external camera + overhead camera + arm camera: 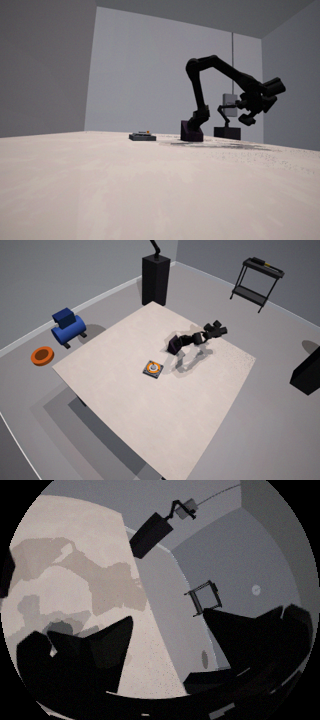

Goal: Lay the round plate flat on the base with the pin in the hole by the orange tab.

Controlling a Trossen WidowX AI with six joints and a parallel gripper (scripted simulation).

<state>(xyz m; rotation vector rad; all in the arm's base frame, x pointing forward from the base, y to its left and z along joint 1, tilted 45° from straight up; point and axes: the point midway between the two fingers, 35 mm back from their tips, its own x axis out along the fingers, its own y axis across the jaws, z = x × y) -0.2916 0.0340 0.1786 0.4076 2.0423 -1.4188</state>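
My gripper tip is now 61 cm short of the round plate, 13 cm to the left of it and 11 cm above it. The rest, counted from my gripper tip: base 63 cm ahead, 12 cm to the right, 12 cm below.
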